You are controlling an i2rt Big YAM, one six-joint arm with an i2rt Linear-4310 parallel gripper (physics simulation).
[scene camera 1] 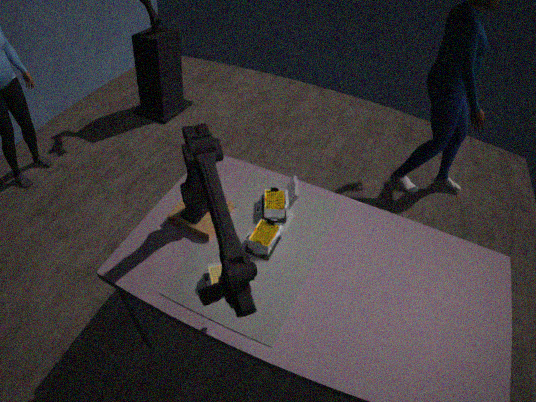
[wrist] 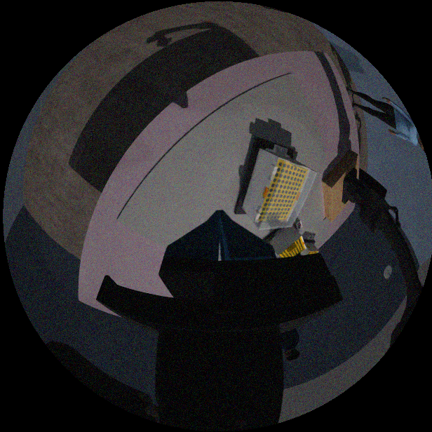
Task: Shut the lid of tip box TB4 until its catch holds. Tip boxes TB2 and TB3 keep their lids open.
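Seen in the pictures: arm's base, origin of its link: [scene camera 1: 196, 211].
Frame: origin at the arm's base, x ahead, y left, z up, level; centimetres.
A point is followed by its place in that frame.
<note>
My gripper [scene camera 1: 246, 310] [wrist: 219, 215] is shut and empty, its fingertips apart from the nearest tip box [scene camera 1: 215, 273] @[x 25.2, y -24.0, z 3.9 cm] [wrist: 287, 192]. That box has a yellow tip rack and a grey side with a small orange spot; clear plastic shows along its right and lower edges in the wrist view. The arm covers part of it in the scene view, and I cannot tell how its lid stands. A middle tip box [scene camera 1: 265, 234] @[x 31.3, y 2.4, z 1.8 cm] [wrist: 293, 247] and a back tip box [scene camera 1: 275, 201] @[x 26.5, y 20.8, z 1.8 cm] show yellow racks. A pale upright lid [scene camera 1: 295, 186] @[x 33.1, y 24.4, z 10.6 cm] stands beside the back box. Box labels are not readable.
The boxes stand on a grey-green mat [scene camera 1: 300, 265] @[x 48.3, y -0.4, z -3.9 cm] [wrist: 200, 160] on the pink table [scene camera 1: 400, 300] @[x 89.9, y 2.7, z -4.2 cm] [wrist: 122, 175]. The arm's base stands on a wooden board [scene camera 1: 202, 227] @[x 7.2, y -5.8, z 0.0 cm] [wrist: 334, 200] behind the nearest box. Two people stand beyond the table.
</note>
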